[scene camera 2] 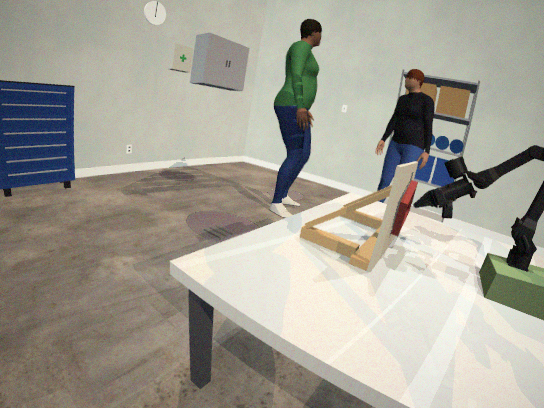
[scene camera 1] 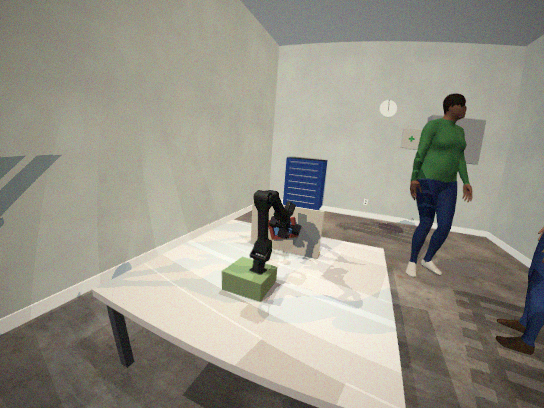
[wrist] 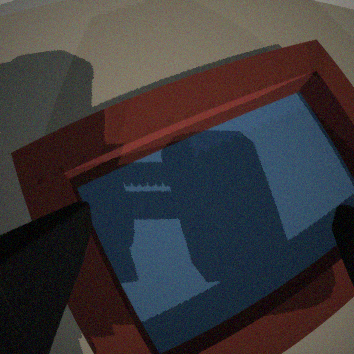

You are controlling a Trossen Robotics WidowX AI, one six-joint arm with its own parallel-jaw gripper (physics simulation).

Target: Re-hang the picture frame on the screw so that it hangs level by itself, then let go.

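Pixels of known places: gripper, fingertip midpoint: (scene camera 2: pixel 414 206) (wrist: pixel 218 217); arm's base, link origin: (scene camera 2: pixel 517 265) (scene camera 1: pixel 258 270).
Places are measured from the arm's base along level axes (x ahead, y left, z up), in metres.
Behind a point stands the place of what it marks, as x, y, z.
The picture frame (scene camera 1: pixel 273 232) @(0.411, 0.145, 0.037) (scene camera 2: pixel 404 209) @(0.402, 0.181, 0.089) (wrist: pixel 165 107) @(0.416, 0.051, 0.031), red around a blue picture, stands upright against the front face of the pale panel (scene camera 1: pixel 316 216) (scene camera 2: pixel 389 220) (wrist: pixel 150 50). In the wrist view its top edge slopes up to the right; whether it is level on the panel is hard to tell. The screw does not show, so whether the frame hangs on it cannot be seen. My gripper (scene camera 1: pixel 289 232) @(0.399, 0.058, 0.083) (scene camera 2: pixel 416 204) @(0.399, 0.058, 0.083) (wrist: pixel 218 217) @(0.399, 0.058, 0.083) is open and empty, close in front of the frame, with one finger near the picture's left edge and the other near its right edge.
A wooden brace (scene camera 2: pixel 330 241) @(0.574, 0.299, -0.063) supports the panel from behind on the white table (scene camera 1: pixel 200 310) @(-0.299, 0.092, -0.090) (scene camera 2: pixel 280 280) @(0.548, 0.565, -0.090). The arm stands on a green block (scene camera 1: pixel 242 282) @(-0.113, 0.011, -0.015) (scene camera 2: pixel 515 290) @(0.003, 0.139, -0.033). A blue drawer cabinet (scene camera 1: pixel 305 182) (scene camera 2: pixel 37 135) stands beyond the table. People stand on the floor away from the table.
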